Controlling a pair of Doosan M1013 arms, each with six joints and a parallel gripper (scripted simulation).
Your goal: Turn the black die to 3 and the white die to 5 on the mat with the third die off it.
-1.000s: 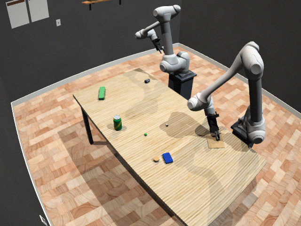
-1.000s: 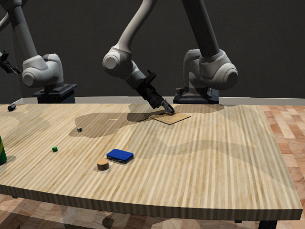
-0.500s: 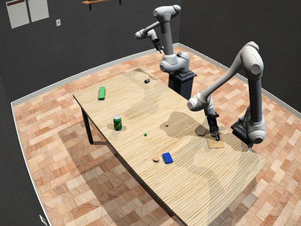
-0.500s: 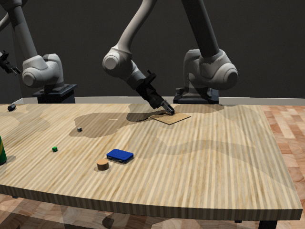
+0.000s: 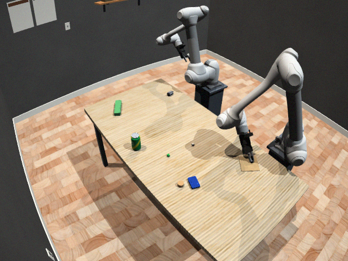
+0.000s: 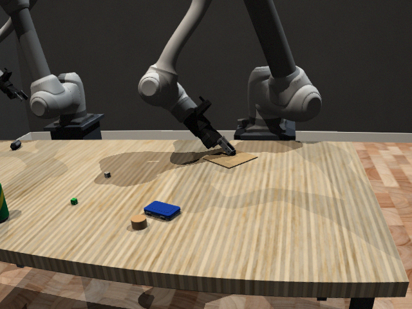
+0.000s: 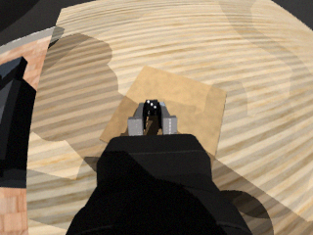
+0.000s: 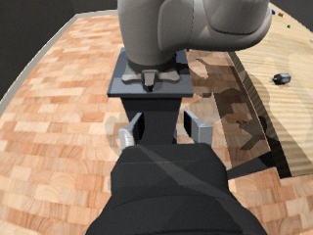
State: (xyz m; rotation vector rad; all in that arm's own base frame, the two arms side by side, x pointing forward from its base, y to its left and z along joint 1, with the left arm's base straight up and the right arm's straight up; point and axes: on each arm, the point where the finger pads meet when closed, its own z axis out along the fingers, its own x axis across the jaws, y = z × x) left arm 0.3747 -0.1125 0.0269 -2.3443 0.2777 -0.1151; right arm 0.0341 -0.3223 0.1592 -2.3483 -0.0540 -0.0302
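Now: the black die 20 mm to the left of my left hand and 10 mm below it. The rest, counted from my left hand: blue case (460 mm ahead, 50 mm to the right, 20 mm below); tan mat (30 mm ahead, 10 mm to the left, 20 mm below); white die (270 mm ahead, 350 mm to the right, 20 mm below).
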